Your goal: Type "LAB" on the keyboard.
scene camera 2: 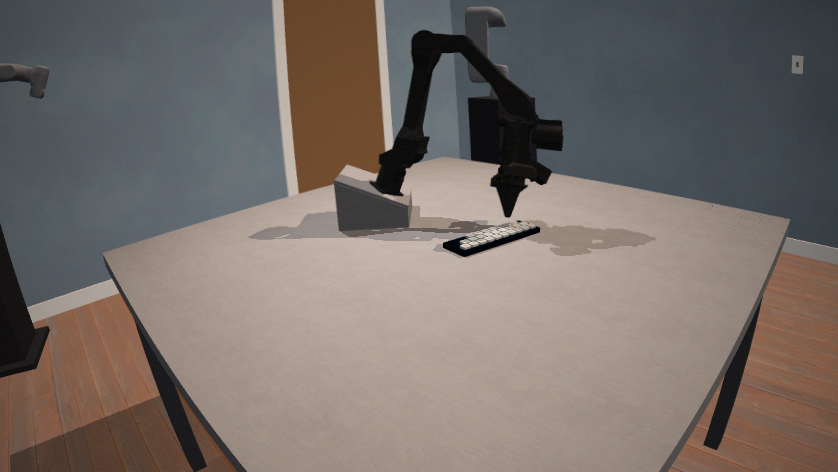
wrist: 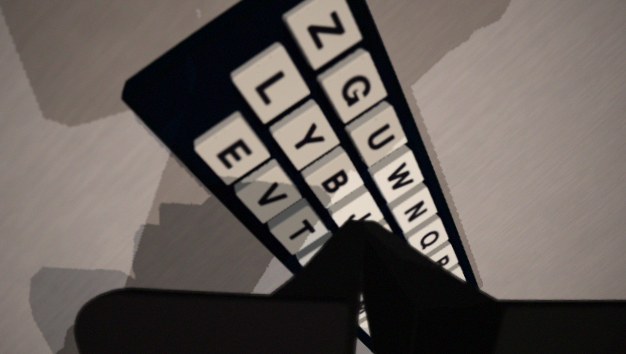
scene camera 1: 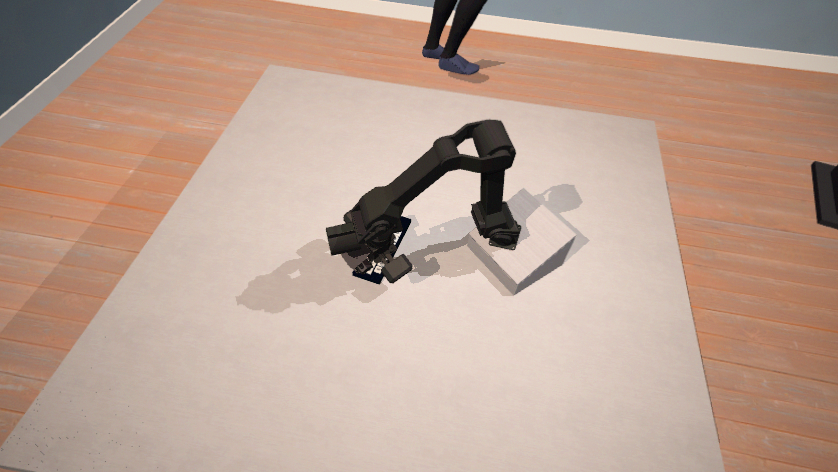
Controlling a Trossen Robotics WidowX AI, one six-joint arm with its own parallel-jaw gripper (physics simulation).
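Places are measured from the arm's base along level axes (x left, y back, z up), in centimetres.
Where they show: gripper, fingertip midpoint: [scene camera 2: 507, 217] [wrist: 359, 234]; arm's base, origin of the base link: [scene camera 2: 386, 189] [scene camera 1: 505, 235].
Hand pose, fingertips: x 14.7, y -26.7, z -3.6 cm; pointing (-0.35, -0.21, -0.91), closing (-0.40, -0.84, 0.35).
Note:
Each offset is from my fingertips to the top centre of the thing. Level surfaces: height alone.
The dark blue keyboard [scene camera 1: 405, 224] [scene camera 2: 460, 252] [wrist: 165, 90] with white letter keys lies on the table. In the wrist view the L key @(dx +4.4, dy -0.1, dz -2.2 cm) [wrist: 270, 83] is near the keyboard's upper left end, and the B key @(dx +0.4, dy -0.3, dz -2.2 cm) [wrist: 334, 182] shows just above the fingertips, in the same row. The A key does not show in the wrist view. My gripper [scene camera 2: 507, 214] [wrist: 359, 234] is shut and empty, pointing down. Its tips are above the keyboard, with a gap in scene camera 2. In the wrist view they partly cover the J key @(dx -1.6, dy -0.4, dz -2.2 cm) [wrist: 358, 216] and hide the keys beyond.
The arm stands on a grey wedge-shaped base [scene camera 1: 536, 252] [scene camera 2: 372, 211] on the pale table @(dz -3.8 cm) [scene camera 1: 351, 381] [scene camera 2: 422, 351]. Shadows of the arm fall around the keyboard. A person's legs [scene camera 1: 460, 26] show beyond the table.

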